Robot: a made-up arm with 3 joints. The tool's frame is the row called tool. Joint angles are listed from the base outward.
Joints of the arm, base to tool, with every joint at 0 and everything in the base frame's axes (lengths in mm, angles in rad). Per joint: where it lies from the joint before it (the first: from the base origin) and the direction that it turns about. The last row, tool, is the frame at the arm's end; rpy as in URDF.
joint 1: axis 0 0 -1 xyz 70 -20 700
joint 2: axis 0.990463 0.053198 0.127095 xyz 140 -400 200
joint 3: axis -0.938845 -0.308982 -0.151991 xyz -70 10 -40
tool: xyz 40 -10 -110 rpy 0.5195 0.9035 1.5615
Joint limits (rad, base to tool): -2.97..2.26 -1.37..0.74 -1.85..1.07
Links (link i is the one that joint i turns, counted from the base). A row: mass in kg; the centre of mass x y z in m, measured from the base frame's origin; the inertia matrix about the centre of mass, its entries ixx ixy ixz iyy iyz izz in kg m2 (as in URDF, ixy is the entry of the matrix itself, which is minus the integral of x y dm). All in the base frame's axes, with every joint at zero. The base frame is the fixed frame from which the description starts. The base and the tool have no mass.
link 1: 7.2; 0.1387 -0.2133 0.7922; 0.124 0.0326 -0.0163 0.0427 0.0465 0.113
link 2: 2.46; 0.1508 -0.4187 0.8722; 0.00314 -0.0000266 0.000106 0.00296 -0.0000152 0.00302
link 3: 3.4; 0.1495 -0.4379 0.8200; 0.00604 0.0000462 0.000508 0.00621 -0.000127 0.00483
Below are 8 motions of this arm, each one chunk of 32 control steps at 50 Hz.
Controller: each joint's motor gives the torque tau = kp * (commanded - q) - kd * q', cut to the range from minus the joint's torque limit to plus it. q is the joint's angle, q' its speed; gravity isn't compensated. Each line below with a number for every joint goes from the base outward.
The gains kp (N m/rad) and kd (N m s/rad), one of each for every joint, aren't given. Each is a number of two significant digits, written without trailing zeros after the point. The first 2 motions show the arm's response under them.
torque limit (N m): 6 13 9.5
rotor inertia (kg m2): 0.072 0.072 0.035
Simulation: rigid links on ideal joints. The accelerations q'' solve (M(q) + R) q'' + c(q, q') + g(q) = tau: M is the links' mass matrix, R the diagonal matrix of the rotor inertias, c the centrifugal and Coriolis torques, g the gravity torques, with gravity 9.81 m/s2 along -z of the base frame. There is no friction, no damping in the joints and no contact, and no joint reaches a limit. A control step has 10 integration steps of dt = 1/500 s. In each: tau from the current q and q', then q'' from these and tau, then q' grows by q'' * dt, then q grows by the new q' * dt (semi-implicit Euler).
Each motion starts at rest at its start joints. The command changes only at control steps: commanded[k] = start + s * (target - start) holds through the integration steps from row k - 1 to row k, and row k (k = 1, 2, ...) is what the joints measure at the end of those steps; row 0 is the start. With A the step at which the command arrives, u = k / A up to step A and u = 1 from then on. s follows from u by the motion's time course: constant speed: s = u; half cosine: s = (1 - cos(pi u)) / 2; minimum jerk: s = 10 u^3 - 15 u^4 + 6 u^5; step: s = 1 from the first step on.
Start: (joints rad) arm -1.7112 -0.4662 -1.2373
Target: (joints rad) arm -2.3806 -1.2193 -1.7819
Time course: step
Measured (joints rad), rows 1 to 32:
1: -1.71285 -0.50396 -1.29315
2: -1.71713 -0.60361 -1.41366
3: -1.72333 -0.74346 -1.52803
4: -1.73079 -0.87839 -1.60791
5: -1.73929 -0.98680 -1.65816
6: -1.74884 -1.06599 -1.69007
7: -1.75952 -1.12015 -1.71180
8: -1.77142 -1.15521 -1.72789
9: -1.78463 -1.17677 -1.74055
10: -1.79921 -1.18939 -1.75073
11: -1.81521 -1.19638 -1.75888
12: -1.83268 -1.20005 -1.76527
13: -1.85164 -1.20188 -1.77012
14: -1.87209 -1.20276 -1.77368
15: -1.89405 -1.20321 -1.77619
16: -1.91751 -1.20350 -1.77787
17: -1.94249 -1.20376 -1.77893
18: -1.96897 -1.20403 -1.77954
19: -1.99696 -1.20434 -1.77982
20: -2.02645 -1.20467 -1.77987
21: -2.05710 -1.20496 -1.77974
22: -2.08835 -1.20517 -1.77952
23: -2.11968 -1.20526 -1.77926
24: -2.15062 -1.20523 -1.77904
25: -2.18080 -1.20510 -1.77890
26: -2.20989 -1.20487 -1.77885
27: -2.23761 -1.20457 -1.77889
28: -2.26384 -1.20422 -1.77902
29: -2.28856 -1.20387 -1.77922
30: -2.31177 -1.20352 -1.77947
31: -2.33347 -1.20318 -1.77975
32: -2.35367 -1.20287 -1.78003
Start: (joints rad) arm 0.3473 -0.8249 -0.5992
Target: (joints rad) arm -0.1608 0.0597 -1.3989
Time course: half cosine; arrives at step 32
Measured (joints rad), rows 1 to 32:
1: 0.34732 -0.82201 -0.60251
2: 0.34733 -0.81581 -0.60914
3: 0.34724 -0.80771 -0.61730
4: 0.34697 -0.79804 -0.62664
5: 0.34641 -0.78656 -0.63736
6: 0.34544 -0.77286 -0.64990
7: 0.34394 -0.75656 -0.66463
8: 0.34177 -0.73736 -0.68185
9: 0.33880 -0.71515 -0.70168
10: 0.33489 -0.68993 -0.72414
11: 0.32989 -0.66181 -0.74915
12: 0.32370 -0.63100 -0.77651
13: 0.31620 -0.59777 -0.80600
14: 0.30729 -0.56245 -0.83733
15: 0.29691 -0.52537 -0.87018
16: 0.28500 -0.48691 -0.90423
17: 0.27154 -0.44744 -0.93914
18: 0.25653 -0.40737 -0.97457
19: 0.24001 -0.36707 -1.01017
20: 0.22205 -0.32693 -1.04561
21: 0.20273 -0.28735 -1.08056
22: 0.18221 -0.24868 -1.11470
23: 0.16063 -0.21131 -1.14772
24: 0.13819 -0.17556 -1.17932
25: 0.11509 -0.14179 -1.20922
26: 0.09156 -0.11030 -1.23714
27: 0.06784 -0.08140 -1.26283
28: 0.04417 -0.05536 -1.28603
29: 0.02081 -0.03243 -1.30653
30: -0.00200 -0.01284 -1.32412
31: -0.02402 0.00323 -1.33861
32: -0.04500 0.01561 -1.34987
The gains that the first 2 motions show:
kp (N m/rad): 60 72 40
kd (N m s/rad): 11 4.8 2.8
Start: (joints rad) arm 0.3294 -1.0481 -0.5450
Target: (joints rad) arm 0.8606 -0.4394 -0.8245
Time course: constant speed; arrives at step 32
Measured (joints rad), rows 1 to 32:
1: 0.32959 -1.04251 -0.54923
2: 0.33017 -1.02997 -0.55801
3: 0.33130 -1.01337 -0.56870
4: 0.33307 -0.99470 -0.57991
5: 0.33562 -0.97521 -0.59095
6: 0.33901 -0.95557 -0.60149
7: 0.34333 -0.93610 -0.61146
8: 0.34863 -0.91692 -0.62089
9: 0.35494 -0.89801 -0.62989
10: 0.36229 -0.87936 -0.63855
11: 0.37068 -0.86088 -0.64696
12: 0.38009 -0.84254 -0.65520
13: 0.39051 -0.82429 -0.66332
14: 0.40189 -0.80611 -0.67136
15: 0.41420 -0.78797 -0.67935
16: 0.42738 -0.76986 -0.68730
17: 0.44137 -0.75178 -0.69523
18: 0.45612 -0.73371 -0.70314
19: 0.47155 -0.71566 -0.71102
20: 0.48760 -0.69762 -0.71890
21: 0.50420 -0.67958 -0.72676
22: 0.52129 -0.66156 -0.73461
23: 0.53879 -0.64354 -0.74244
24: 0.55665 -0.62553 -0.75027
25: 0.57481 -0.60752 -0.75809
26: 0.59320 -0.58950 -0.76590
27: 0.61176 -0.57149 -0.77370
28: 0.63046 -0.55347 -0.78150
29: 0.64925 -0.53544 -0.78929
30: 0.66807 -0.51742 -0.79707
31: 0.68690 -0.49938 -0.80485
32: 0.70570 -0.48134 -0.81263

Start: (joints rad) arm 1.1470 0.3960 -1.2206
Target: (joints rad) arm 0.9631 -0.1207 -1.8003
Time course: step
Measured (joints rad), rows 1 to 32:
1: 1.14542 0.35400 -1.27378
2: 1.14129 0.24972 -1.39298
3: 1.13546 0.13862 -1.50188
4: 1.12815 0.04737 -1.58115
5: 1.11951 -0.01994 -1.63559
6: 1.10980 -0.06646 -1.67290
7: 1.09929 -0.09709 -1.69896
8: 1.08823 -0.11643 -1.71758
9: 1.07686 -0.12817 -1.73112
10: 1.06537 -0.13504 -1.74104
11: 1.05397 -0.13890 -1.74830
12: 1.04282 -0.14100 -1.75357
13: 1.03206 -0.14210 -1.75735
14: 1.02179 -0.14267 -1.76001
15: 1.01212 -0.14296 -1.76187
16: 1.00311 -0.14311 -1.76313
17: 0.99480 -0.14319 -1.76399
18: 0.98723 -0.14325 -1.76455
19: 0.98041 -0.14328 -1.76493
20: 0.97434 -0.14331 -1.76518
21: 0.96900 -0.14332 -1.76534
22: 0.96437 -0.14333 -1.76546
23: 0.96042 -0.14334 -1.76554
24: 0.95711 -0.14334 -1.76561
25: 0.95441 -0.14334 -1.76566
26: 0.95225 -0.14334 -1.76571
27: 0.95060 -0.14334 -1.76575
28: 0.94941 -0.14334 -1.76579
29: 0.94862 -0.14334 -1.76583
30: 0.94819 -0.14334 -1.76587
31: 0.94807 -0.14334 -1.76590
32: 0.94822 -0.14335 -1.76593

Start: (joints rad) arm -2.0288 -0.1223 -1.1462
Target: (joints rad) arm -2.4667 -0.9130 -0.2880
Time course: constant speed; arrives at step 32
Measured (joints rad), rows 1 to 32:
1: -2.02892 -0.12604 -1.14192
2: -2.02936 -0.13570 -1.13138
3: -2.03029 -0.15039 -1.11574
4: -2.03183 -0.16881 -1.09633
5: -2.03410 -0.18975 -1.07435
6: -2.03714 -0.21220 -1.05077
7: -2.04102 -0.23548 -1.02626
8: -2.04575 -0.25912 -1.00129
9: -2.05133 -0.28285 -0.97614
10: -2.05777 -0.30654 -0.95094
11: -2.06504 -0.33012 -0.92578
12: -2.07310 -0.35360 -0.90068
13: -2.08194 -0.37698 -0.87562
14: -2.09149 -0.40028 -0.85061
15: -2.10172 -0.42354 -0.82563
16: -2.11258 -0.44676 -0.80065
17: -2.12402 -0.46997 -0.77568
18: -2.13599 -0.49317 -0.75070
19: -2.14843 -0.51637 -0.72571
20: -2.16129 -0.53957 -0.70069
21: -2.17453 -0.56279 -0.67565
22: -2.18810 -0.58602 -0.65059
23: -2.20196 -0.60926 -0.62550
24: -2.21606 -0.63252 -0.60038
25: -2.23036 -0.65579 -0.57522
26: -2.24483 -0.67909 -0.55003
27: -2.25944 -0.70242 -0.52479
28: -2.27415 -0.72577 -0.49951
29: -2.28895 -0.74915 -0.47418
30: -2.30379 -0.77256 -0.44880
31: -2.31867 -0.79600 -0.42336
32: -2.33356 -0.81949 -0.39786

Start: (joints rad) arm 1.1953 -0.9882 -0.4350
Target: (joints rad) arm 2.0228 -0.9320 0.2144
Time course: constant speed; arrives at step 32
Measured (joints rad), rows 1 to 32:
1: 1.19555 -0.98421 -0.43613
2: 1.19636 -0.97646 -0.43624
3: 1.19796 -0.96809 -0.43270
4: 1.20056 -0.96065 -0.42510
5: 1.20434 -0.95466 -0.41390
6: 1.20942 -0.95007 -0.39983
7: 1.21587 -0.94662 -0.38365
8: 1.22373 -0.94397 -0.36599
9: 1.23298 -0.94185 -0.34736
10: 1.24364 -0.94004 -0.32810
11: 1.25571 -0.93837 -0.30846
12: 1.26918 -0.93677 -0.28860
13: 1.28405 -0.93517 -0.26862
14: 1.30032 -0.93356 -0.24858
15: 1.31799 -0.93193 -0.22850
16: 1.33707 -0.93028 -0.20840
17: 1.35753 -0.92862 -0.18830
18: 1.37932 -0.92696 -0.16819
19: 1.40238 -0.92532 -0.14808
20: 1.42658 -0.92369 -0.12798
21: 1.45182 -0.92208 -0.10787
22: 1.47798 -0.92049 -0.08777
23: 1.50493 -0.91889 -0.06766
24: 1.53257 -0.91730 -0.04755
25: 1.56080 -0.91570 -0.02744
26: 1.58950 -0.91410 -0.00732
27: 1.61860 -0.91249 0.01281
28: 1.64798 -0.91086 0.03294
29: 1.67759 -0.90922 0.05308
30: 1.70733 -0.90757 0.07324
31: 1.73715 -0.90591 0.09340
32: 1.76698 -0.90424 0.11358

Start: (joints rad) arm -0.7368 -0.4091 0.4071
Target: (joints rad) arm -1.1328 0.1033 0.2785
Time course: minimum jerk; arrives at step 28
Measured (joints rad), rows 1 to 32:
1: -0.73676 -0.40673 0.40246
2: -0.73671 -0.40197 0.39439
3: -0.73669 -0.39645 0.38646
4: -0.73677 -0.39061 0.37979
5: -0.73702 -0.38415 0.37446
6: -0.73754 -0.37645 0.37009
7: -0.73844 -0.36683 0.36623
8: -0.73987 -0.35473 0.36242
9: -0.74199 -0.33977 0.35833
10: -0.74495 -0.32176 0.35373
11: -0.74892 -0.30071 0.34850
12: -0.75408 -0.27678 0.34258
13: -0.76055 -0.25030 0.33602
14: -0.76844 -0.22168 0.32890
15: -0.77780 -0.19145 0.32135
16: -0.78869 -0.16019 0.31352
17: -0.80113 -0.12853 0.30558
18: -0.81513 -0.09709 0.29770
19: -0.83068 -0.06652 0.29005
20: -0.84766 -0.03739 0.28280
21: -0.86593 -0.01025 0.27607
22: -0.88525 0.01442 0.27000
23: -0.90540 0.03624 0.26468
24: -0.92609 0.05495 0.26016
25: -0.94703 0.07039 0.25649
26: -0.96793 0.08258 0.25365
27: -0.98849 0.09169 0.25161
28: -1.00846 0.09808 0.25029
29: -1.02760 0.10232 0.24956
30: -1.04573 0.10498 0.24925
31: -1.06271 0.10660 0.24921
32: -1.07843 0.10756 0.24932

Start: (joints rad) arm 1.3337 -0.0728 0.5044
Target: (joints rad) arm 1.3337 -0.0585 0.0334
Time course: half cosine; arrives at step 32
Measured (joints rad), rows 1 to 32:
1: 1.33374 -0.07150 0.49972
2: 1.33380 -0.06880 0.49138
3: 1.33385 -0.06588 0.48247
4: 1.33389 -0.06337 0.47368
5: 1.33392 -0.06148 0.46487
6: 1.33393 -0.06017 0.45563
7: 1.33393 -0.05929 0.44558
8: 1.33393 -0.05870 0.43439
9: 1.33393 -0.05826 0.42189
10: 1.33393 -0.05790 0.40797
11: 1.33393 -0.05756 0.39263
12: 1.33393 -0.05719 0.37591
13: 1.33392 -0.05679 0.35793
14: 1.33392 -0.05637 0.33882
15: 1.33391 -0.05591 0.31876
16: 1.33390 -0.05542 0.29791
17: 1.33389 -0.05492 0.27649
18: 1.33387 -0.05442 0.25470
19: 1.33385 -0.05391 0.23274
20: 1.33382 -0.05342 0.21083
21: 1.33379 -0.05293 0.18918
22: 1.33376 -0.05247 0.16800
23: 1.33373 -0.05203 0.14749
24: 1.33370 -0.05162 0.12785
25: 1.33366 -0.05124 0.10927
26: 1.33363 -0.05090 0.09193
27: 1.33360 -0.05060 0.07598
28: 1.33357 -0.05034 0.06159
29: 1.33354 -0.05013 0.04889
30: 1.33352 -0.04996 0.03800
31: 1.33350 -0.04983 0.02902
32: 1.33349 -0.04976 0.02203

